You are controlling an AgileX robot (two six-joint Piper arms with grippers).
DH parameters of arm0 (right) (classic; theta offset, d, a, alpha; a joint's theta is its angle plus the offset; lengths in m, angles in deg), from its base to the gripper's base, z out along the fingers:
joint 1: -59.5 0.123 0 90
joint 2: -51.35 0 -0.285 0
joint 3: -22.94 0 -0.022 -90
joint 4: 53.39 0.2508 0 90
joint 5: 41.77 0 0.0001 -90
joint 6: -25.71 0.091 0 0
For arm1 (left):
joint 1: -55.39 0.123 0 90
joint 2: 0.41 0 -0.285 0
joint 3: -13.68 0 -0.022 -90
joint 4: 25.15 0.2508 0 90
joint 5: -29.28 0 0.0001 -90
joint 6: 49.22 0.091 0 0
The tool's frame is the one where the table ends.
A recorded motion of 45 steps. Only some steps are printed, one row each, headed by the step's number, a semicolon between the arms.
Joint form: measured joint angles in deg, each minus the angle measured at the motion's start. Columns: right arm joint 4, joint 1, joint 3, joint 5, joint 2, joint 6; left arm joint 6, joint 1, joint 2, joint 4, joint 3, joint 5.
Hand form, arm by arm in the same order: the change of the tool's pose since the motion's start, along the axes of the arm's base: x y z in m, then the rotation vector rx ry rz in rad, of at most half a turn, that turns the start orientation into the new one. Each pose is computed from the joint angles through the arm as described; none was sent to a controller.
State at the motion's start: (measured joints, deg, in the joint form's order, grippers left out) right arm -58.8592 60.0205 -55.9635 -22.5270 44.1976 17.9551; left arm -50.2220 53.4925 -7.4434 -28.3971 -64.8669 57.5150
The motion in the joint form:
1: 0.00 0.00 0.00 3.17 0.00 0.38; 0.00 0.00 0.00 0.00 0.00 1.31
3: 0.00 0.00 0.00 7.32 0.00 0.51; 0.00 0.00 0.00 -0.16 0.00 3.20
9: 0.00 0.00 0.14 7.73 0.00 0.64; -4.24 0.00 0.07 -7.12 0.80 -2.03
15: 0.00 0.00 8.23 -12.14 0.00 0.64; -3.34 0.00 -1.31 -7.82 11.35 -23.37
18: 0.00 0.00 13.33 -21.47 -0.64 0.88; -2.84 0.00 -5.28 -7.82 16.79 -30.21
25: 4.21 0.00 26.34 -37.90 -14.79 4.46; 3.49 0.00 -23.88 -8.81 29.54 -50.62
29: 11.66 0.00 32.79 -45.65 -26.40 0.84; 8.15 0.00 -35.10 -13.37 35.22 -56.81
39: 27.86 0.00 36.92 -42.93 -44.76 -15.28; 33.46 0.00 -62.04 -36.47 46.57 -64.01
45: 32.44 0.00 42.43 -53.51 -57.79 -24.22; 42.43 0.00 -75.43 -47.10 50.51 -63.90
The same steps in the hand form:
1: -0.0021 0.0004 0.0046 0.0062 -0.0548 0.0080; -0.0011 0.0001 0.0017 -0.0009 -0.0228 0.0013
3: -0.0052 0.0010 0.0103 0.0083 -0.1268 0.0162; -0.0028 0.0005 0.0042 -0.0049 -0.0556 0.0030
9: -0.0058 0.0010 0.0117 0.0103 -0.1362 0.0179; 0.0005 0.0048 0.0013 -0.1855 0.0222 -0.0538
15: -0.0059 -0.0018 0.0295 0.0126 0.0676 -0.0159; -0.0009 -0.0009 0.0301 -0.1687 0.2342 -0.0974
18: -0.0098 -0.0033 0.0438 0.0195 0.1520 -0.0300; 0.0027 -0.0031 0.0476 -0.1537 0.3274 -0.1073
25: 0.0127 -0.0034 0.0793 0.1488 0.4607 -0.0124; 0.0448 -0.0112 0.0681 -0.0395 0.7790 -0.1229
29: 0.0430 0.0019 0.0888 0.1978 0.6889 0.0296; 0.0771 -0.0175 0.0725 -0.0200 0.9732 -0.1756
39: 0.1070 0.0121 0.0795 0.1847 0.8718 0.1210; 0.1696 -0.0421 0.0603 0.0560 1.2408 -0.4396
45: 0.1443 0.0217 0.0601 0.0981 1.1531 0.2247; 0.2188 -0.0506 0.0326 0.0020 1.3246 -0.5299

